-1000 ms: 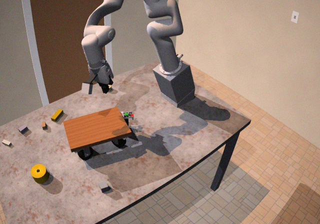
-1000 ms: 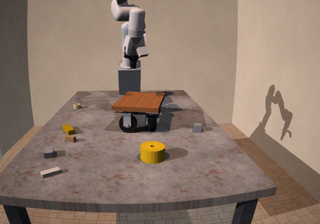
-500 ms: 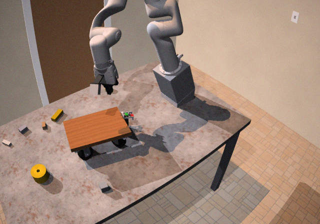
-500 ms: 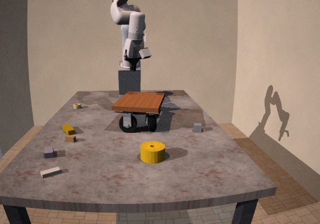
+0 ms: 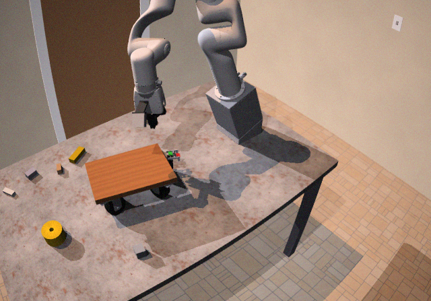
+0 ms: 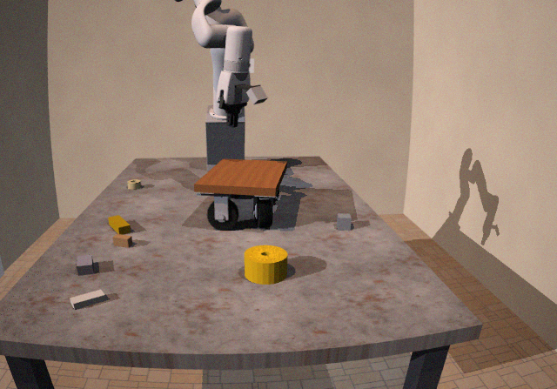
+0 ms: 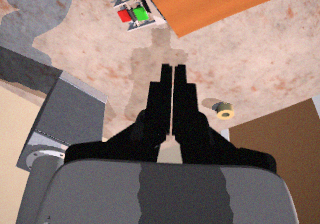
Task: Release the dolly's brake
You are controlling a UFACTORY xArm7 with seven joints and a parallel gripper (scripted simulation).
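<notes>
Now: hand 6 cm past the brake pedal, 3 cm to the right of it and 17 cm above it. From my hand the other things lie so: grey cube (29 cm ahead, 26 cm to the left, 23 cm below); then orange block (32 cm ahead, 31 cm to the right, 24 cm below); then ring (19 cm behind, 34 cm to the right, 24 cm below).
</notes>
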